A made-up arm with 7 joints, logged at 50 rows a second.
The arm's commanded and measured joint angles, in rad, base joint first. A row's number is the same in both.
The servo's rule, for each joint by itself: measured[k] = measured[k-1] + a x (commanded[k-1-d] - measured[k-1]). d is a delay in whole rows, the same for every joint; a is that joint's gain. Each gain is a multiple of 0.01, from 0.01 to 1. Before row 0 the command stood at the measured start. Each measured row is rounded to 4 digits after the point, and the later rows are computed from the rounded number. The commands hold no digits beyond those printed.
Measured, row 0: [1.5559 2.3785 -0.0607 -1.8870 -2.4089 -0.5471 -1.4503]
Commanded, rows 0 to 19: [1.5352 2.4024 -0.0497 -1.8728 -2.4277 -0.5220 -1.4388]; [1.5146 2.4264 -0.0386 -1.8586 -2.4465 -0.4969 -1.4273]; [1.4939 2.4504 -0.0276 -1.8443 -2.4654 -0.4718 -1.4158]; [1.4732 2.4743 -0.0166 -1.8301 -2.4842 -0.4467 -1.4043]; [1.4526 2.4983 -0.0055 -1.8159 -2.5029 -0.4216 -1.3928]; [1.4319 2.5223 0.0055 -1.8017 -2.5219 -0.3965 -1.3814]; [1.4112 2.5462 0.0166 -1.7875 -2.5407 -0.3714 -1.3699]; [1.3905 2.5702 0.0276 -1.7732 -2.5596 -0.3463 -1.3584]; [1.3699 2.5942 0.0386 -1.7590 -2.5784 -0.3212 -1.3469]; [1.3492 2.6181 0.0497 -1.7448 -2.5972 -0.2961 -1.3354]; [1.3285 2.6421 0.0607 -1.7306 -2.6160 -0.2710 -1.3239]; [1.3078 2.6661 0.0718 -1.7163 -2.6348 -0.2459 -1.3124]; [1.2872 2.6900 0.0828 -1.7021 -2.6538 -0.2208 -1.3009]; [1.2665 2.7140 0.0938 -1.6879 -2.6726 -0.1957 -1.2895]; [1.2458 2.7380 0.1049 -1.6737 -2.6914 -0.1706 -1.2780]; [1.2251 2.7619 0.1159 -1.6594 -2.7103 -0.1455 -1.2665]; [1.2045 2.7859 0.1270 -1.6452 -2.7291 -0.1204 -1.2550]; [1.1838 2.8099 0.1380 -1.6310 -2.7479 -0.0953 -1.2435]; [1.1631 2.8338 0.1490 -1.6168 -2.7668 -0.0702 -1.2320]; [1.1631 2.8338 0.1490 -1.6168 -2.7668 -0.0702 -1.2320]
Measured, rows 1 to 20: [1.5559 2.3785 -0.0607 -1.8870 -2.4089 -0.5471 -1.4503]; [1.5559 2.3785 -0.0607 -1.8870 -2.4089 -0.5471 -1.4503]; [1.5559 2.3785 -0.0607 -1.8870 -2.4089 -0.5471 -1.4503]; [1.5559 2.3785 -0.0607 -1.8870 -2.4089 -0.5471 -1.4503]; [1.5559 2.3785 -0.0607 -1.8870 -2.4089 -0.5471 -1.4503]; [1.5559 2.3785 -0.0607 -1.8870 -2.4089 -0.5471 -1.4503]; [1.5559 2.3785 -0.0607 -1.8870 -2.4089 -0.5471 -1.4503]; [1.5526 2.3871 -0.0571 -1.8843 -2.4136 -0.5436 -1.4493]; [1.5465 2.4012 -0.0510 -1.8794 -2.4218 -0.5371 -1.4473]; [1.5381 2.4189 -0.0433 -1.8727 -2.4327 -0.5280 -1.4445]; [1.5277 2.4388 -0.0345 -1.8646 -2.4456 -0.5166 -1.4409]; [1.5157 2.4602 -0.0249 -1.8553 -2.4599 -0.5033 -1.4366]; [1.5023 2.4826 -0.0149 -1.8451 -2.4754 -0.4883 -1.4316]; [1.4877 2.5055 -0.0045 -1.8342 -2.4917 -0.4719 -1.4260]; [1.4721 2.5288 0.0061 -1.8226 -2.5087 -0.4543 -1.4199]; [1.4557 2.5523 0.0168 -1.8105 -2.5261 -0.4357 -1.4133]; [1.4387 2.5760 0.0277 -1.7980 -2.5439 -0.4162 -1.4063]; [1.4211 2.5998 0.0386 -1.7852 -2.5619 -0.3959 -1.3989]; [1.4030 2.6237 0.0496 -1.7721 -2.5801 -0.3749 -1.3911]; [1.3845 2.6476 0.0606 -1.7588 -2.5985 -0.3533 -1.3830]
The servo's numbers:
d 7
a 0.16 0.36 0.33 0.19 0.25 0.14 0.09

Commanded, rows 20 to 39: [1.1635 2.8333 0.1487 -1.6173 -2.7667 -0.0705 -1.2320]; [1.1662 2.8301 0.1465 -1.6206 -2.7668 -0.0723 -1.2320]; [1.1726 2.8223 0.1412 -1.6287 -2.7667 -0.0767 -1.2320]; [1.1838 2.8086 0.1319 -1.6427 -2.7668 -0.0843 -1.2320]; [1.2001 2.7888 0.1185 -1.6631 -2.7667 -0.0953 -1.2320]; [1.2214 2.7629 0.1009 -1.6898 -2.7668 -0.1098 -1.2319]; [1.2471 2.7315 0.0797 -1.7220 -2.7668 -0.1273 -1.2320]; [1.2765 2.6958 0.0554 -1.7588 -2.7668 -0.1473 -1.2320]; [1.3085 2.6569 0.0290 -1.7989 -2.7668 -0.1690 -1.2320]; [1.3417 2.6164 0.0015 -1.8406 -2.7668 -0.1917 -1.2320]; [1.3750 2.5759 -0.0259 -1.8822 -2.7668 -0.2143 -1.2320]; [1.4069 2.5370 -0.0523 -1.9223 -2.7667 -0.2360 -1.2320]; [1.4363 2.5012 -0.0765 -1.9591 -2.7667 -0.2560 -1.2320]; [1.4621 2.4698 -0.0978 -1.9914 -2.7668 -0.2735 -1.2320]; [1.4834 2.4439 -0.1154 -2.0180 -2.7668 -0.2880 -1.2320]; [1.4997 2.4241 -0.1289 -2.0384 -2.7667 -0.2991 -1.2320]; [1.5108 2.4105 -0.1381 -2.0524 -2.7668 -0.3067 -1.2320]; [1.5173 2.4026 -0.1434 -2.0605 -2.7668 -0.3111 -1.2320]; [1.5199 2.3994 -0.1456 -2.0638 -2.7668 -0.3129 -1.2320]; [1.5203 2.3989 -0.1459 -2.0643 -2.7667 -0.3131 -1.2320]
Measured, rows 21 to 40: [1.3656 2.6715 0.0716 -1.7453 -2.6170 -0.3312 -1.3746]; [1.3464 2.6954 0.0826 -1.7317 -2.6356 -0.3087 -1.3659]; [1.3270 2.7193 0.0936 -1.7180 -2.6543 -0.2859 -1.3570]; [1.3074 2.7433 0.1046 -1.7042 -2.6730 -0.2627 -1.3478]; [1.2876 2.7673 0.1156 -1.6903 -2.6917 -0.2393 -1.3384]; [1.2677 2.7912 0.1266 -1.6763 -2.7105 -0.2156 -1.3288]; [1.2510 2.8065 0.1340 -1.6650 -2.7246 -0.1952 -1.3201]; [1.2370 2.8161 0.1389 -1.6559 -2.7351 -0.1777 -1.3122]; [1.2257 2.8211 0.1414 -1.6492 -2.7430 -0.1629 -1.3050]; [1.2172 2.8215 0.1413 -1.6453 -2.7489 -0.1508 -1.2984]; [1.2119 2.8169 0.1382 -1.6448 -2.7534 -0.1415 -1.2924]; [1.2100 2.8068 0.1317 -1.6483 -2.7567 -0.1350 -1.2870]; [1.2118 2.7910 0.1215 -1.6562 -2.7592 -0.1315 -1.2820]; [1.2174 2.7696 0.1077 -1.6687 -2.7611 -0.1309 -1.2775]; [1.2269 2.7430 0.0904 -1.6858 -2.7625 -0.1332 -1.2734]; [1.2400 2.7120 0.0701 -1.7073 -2.7636 -0.1382 -1.2697]; [1.2563 2.6776 0.0475 -1.7326 -2.7644 -0.1457 -1.2663]; [1.2753 2.6410 0.0233 -1.7610 -2.7650 -0.1553 -1.2632]; [1.2964 2.6036 -0.0016 -1.7916 -2.7654 -0.1666 -1.2604]; [1.3188 2.5667 -0.0263 -1.8234 -2.7657 -0.1791 -1.2578]
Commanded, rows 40 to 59: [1.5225 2.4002 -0.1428 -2.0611 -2.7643 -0.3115 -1.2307]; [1.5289 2.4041 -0.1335 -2.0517 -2.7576 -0.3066 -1.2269]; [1.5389 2.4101 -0.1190 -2.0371 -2.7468 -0.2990 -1.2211]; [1.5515 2.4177 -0.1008 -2.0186 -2.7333 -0.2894 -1.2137]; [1.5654 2.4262 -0.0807 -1.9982 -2.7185 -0.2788 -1.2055]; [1.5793 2.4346 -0.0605 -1.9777 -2.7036 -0.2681 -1.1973]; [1.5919 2.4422 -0.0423 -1.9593 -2.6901 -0.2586 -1.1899]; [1.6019 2.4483 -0.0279 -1.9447 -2.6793 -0.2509 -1.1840]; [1.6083 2.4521 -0.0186 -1.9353 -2.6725 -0.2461 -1.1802]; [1.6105 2.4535 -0.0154 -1.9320 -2.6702 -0.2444 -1.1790]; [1.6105 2.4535 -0.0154 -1.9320 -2.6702 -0.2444 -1.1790]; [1.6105 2.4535 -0.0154 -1.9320 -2.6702 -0.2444 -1.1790]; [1.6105 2.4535 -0.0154 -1.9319 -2.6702 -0.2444 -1.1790]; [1.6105 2.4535 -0.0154 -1.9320 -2.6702 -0.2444 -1.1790]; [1.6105 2.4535 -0.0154 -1.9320 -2.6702 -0.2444 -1.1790]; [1.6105 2.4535 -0.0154 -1.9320 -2.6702 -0.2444 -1.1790]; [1.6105 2.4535 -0.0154 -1.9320 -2.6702 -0.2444 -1.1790]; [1.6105 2.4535 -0.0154 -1.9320 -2.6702 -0.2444 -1.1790]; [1.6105 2.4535 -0.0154 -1.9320 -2.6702 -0.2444 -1.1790]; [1.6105 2.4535 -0.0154 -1.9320 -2.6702 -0.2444 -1.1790]
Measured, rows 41 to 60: [1.3417 2.5318 -0.0499 -1.8553 -2.7660 -0.1923 -1.2555]; [1.3644 2.5002 -0.0715 -1.8862 -2.7662 -0.2057 -1.2534]; [1.3860 2.4728 -0.0904 -1.9151 -2.7663 -0.2188 -1.2515]; [1.4060 2.4504 -0.1061 -1.9412 -2.7664 -0.2311 -1.2497]; [1.4238 2.4332 -0.1184 -1.9639 -2.7665 -0.2423 -1.2481]; [1.4392 2.4210 -0.1274 -1.9829 -2.7666 -0.2522 -1.2467]; [1.4522 2.4130 -0.1335 -1.9984 -2.7666 -0.2607 -1.2454]; [1.4634 2.4084 -0.1366 -2.0103 -2.7660 -0.2678 -1.2441]; [1.4739 2.4069 -0.1356 -2.0182 -2.7639 -0.2732 -1.2426]; [1.4843 2.4081 -0.1301 -2.0218 -2.7596 -0.2768 -1.2407]; [1.4951 2.4116 -0.1204 -2.0212 -2.7530 -0.2786 -1.2383]; [1.5063 2.4169 -0.1073 -2.0168 -2.7444 -0.2786 -1.2353]; [1.5180 2.4233 -0.0919 -2.0094 -2.7342 -0.2771 -1.2319]; [1.5298 2.4301 -0.0755 -1.9999 -2.7232 -0.2745 -1.2281]; [1.5413 2.4367 -0.0598 -1.9894 -2.7122 -0.2712 -1.2241]; [1.5520 2.4422 -0.0462 -1.9791 -2.7023 -0.2677 -1.2201]; [1.5614 2.4463 -0.0360 -1.9702 -2.6943 -0.2644 -1.2164]; [1.5693 2.4489 -0.0292 -1.9629 -2.6883 -0.2616 -1.2130]; [1.5759 2.4506 -0.0246 -1.9570 -2.6838 -0.2592 -1.2099]; [1.5814 2.4516 -0.0216 -1.9522 -2.6804 -0.2571 -1.2071]
